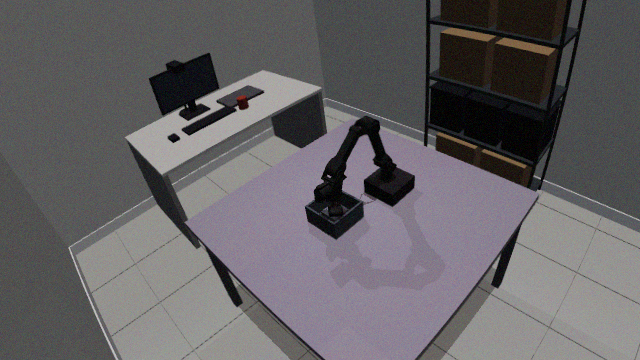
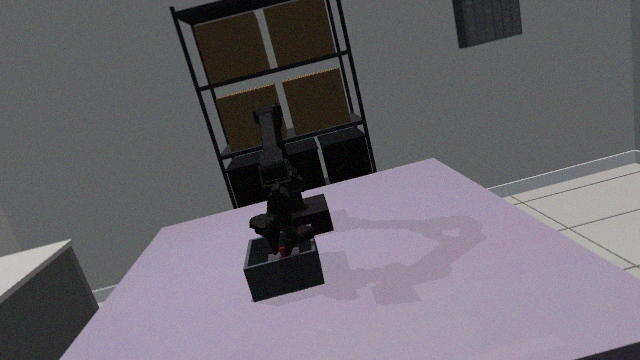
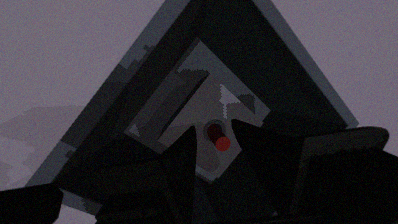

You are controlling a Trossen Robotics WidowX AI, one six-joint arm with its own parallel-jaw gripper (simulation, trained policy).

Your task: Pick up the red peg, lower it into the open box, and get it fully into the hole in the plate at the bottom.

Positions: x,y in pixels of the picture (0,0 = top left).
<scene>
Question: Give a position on a dark box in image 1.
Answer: At 355,207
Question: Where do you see a grey plate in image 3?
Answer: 209,102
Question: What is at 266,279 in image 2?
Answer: A dark box.
</scene>
